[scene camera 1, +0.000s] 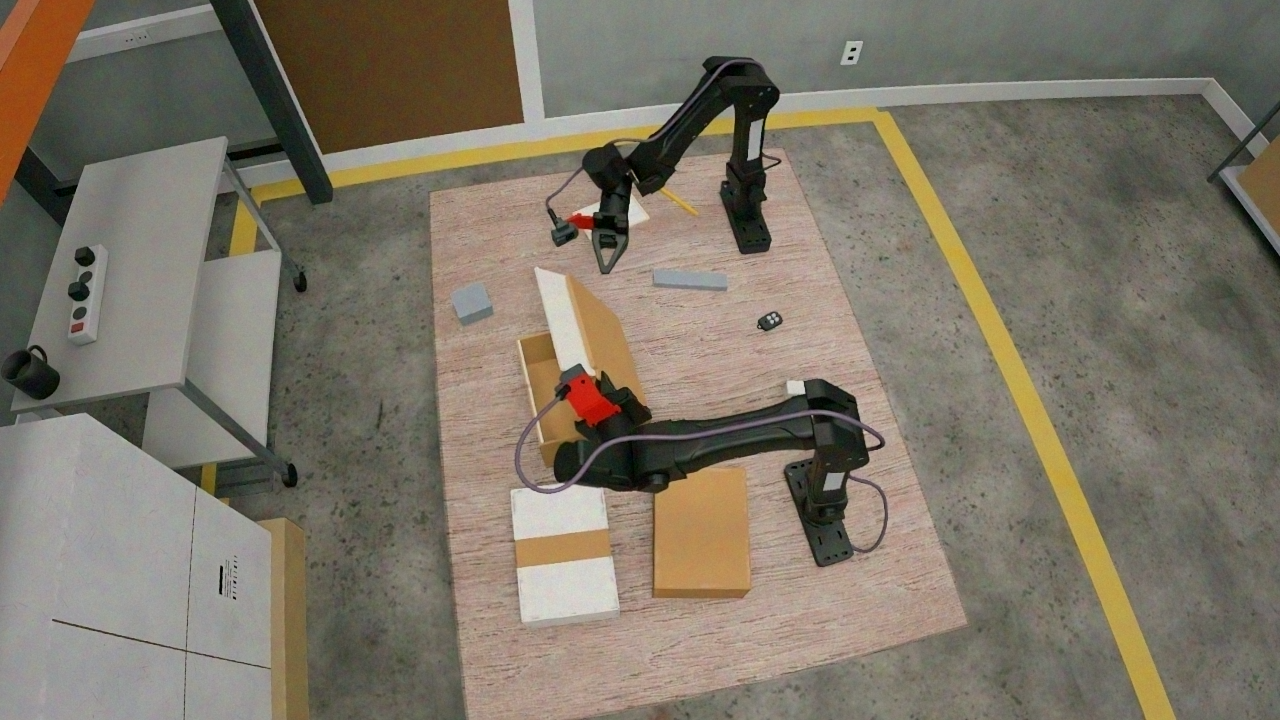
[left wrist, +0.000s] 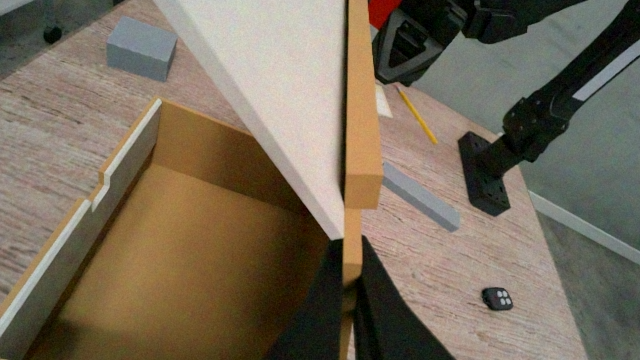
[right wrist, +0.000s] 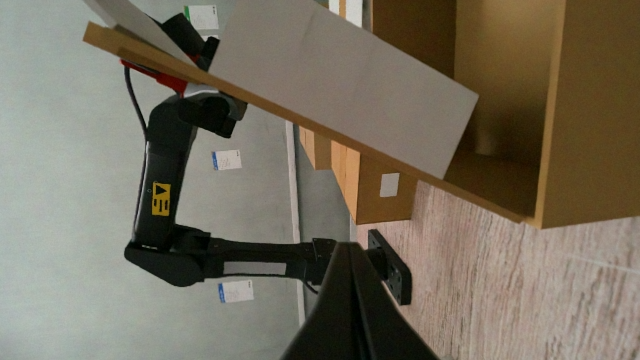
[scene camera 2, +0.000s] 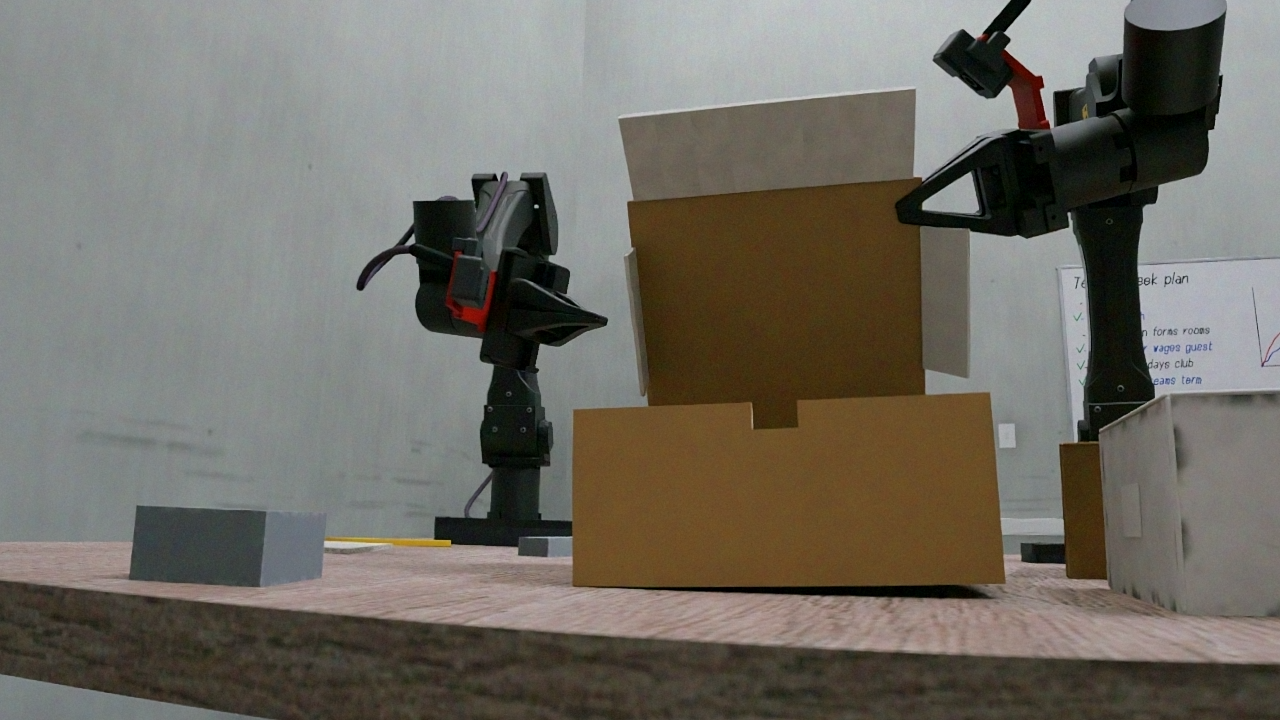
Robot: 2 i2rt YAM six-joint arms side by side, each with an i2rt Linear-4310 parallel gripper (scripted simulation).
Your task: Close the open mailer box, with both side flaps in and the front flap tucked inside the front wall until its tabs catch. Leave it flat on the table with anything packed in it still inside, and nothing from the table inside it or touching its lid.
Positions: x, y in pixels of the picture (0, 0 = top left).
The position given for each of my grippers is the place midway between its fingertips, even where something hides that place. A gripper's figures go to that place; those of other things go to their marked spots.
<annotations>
My left gripper [scene camera 1: 602, 373] is 1.10 m from the lens. My right gripper [scene camera 1: 604, 274] is 1.27 m from the lens. A grey block [scene camera 1: 472, 304]: 1.46 m from the lens. A grey bar [scene camera 1: 672, 279]: 1.49 m from the lens.
</annotations>
